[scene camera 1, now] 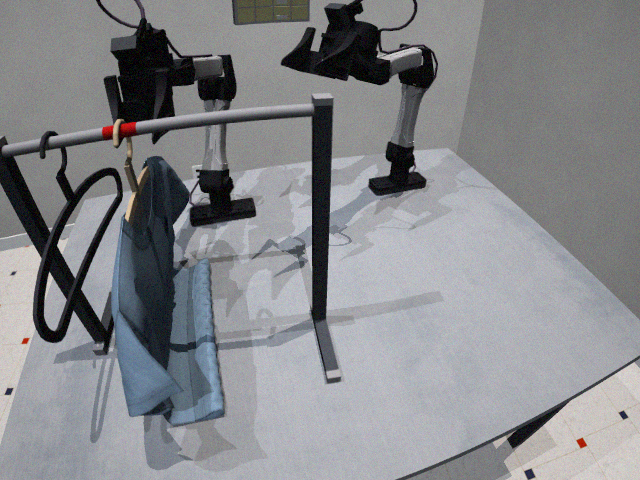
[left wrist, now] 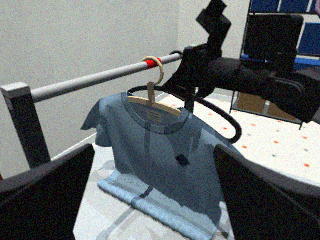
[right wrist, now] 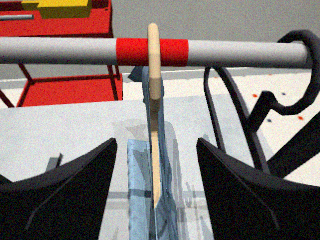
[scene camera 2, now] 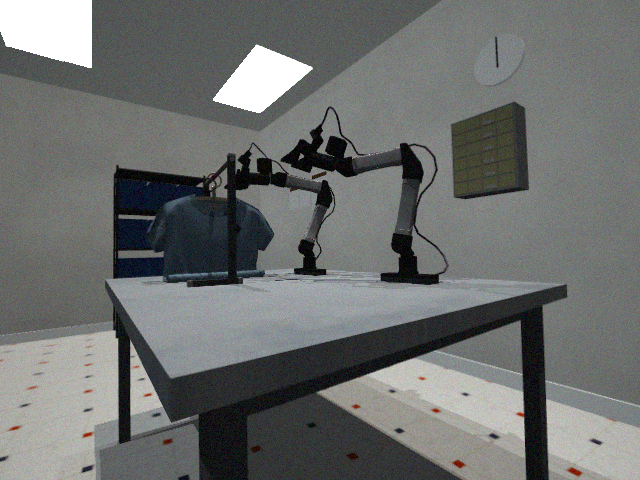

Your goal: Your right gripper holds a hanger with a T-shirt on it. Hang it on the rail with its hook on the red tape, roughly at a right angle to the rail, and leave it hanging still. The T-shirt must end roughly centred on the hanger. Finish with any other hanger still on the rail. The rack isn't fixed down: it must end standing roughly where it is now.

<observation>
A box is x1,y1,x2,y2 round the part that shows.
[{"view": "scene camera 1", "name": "left gripper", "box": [281,27,361,80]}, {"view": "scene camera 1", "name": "right gripper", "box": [104,68,174,147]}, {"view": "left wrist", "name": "left gripper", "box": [0,143,319,239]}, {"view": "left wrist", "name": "right gripper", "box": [162,43,243,101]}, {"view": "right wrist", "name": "right gripper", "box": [0,137,319,239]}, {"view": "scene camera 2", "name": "left gripper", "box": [281,139,323,172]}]
</observation>
